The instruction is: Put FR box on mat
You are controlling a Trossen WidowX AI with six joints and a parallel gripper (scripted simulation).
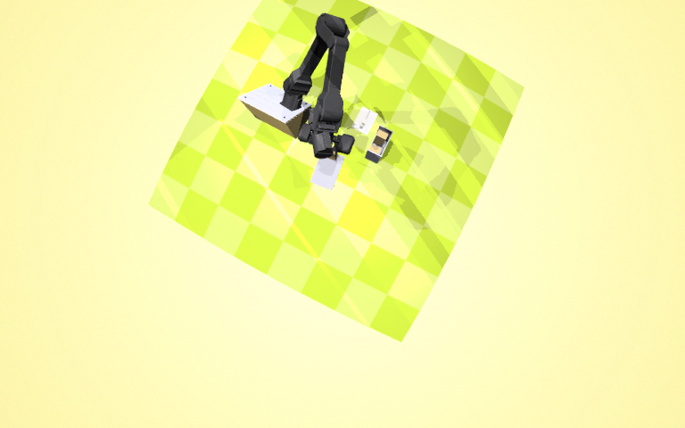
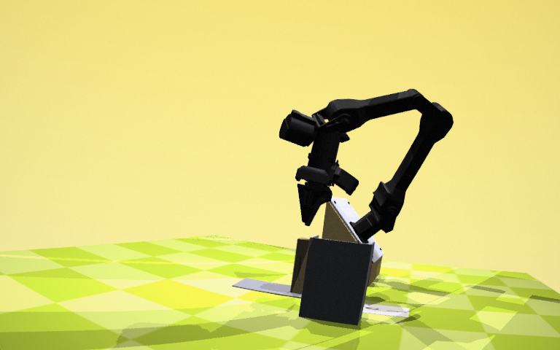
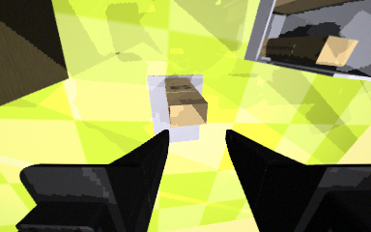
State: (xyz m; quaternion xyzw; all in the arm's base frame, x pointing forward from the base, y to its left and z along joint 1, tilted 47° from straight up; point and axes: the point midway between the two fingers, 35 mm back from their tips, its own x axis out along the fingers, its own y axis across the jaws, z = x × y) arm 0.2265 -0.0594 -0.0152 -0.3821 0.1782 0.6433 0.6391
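My gripper tip is now 1 cm short of the grey mat, 6 cm to the left of it and 15 cm above it. Also, from my gripper tip: thin white slab (2 cm ahead, 21 cm to the left, 15 cm below).
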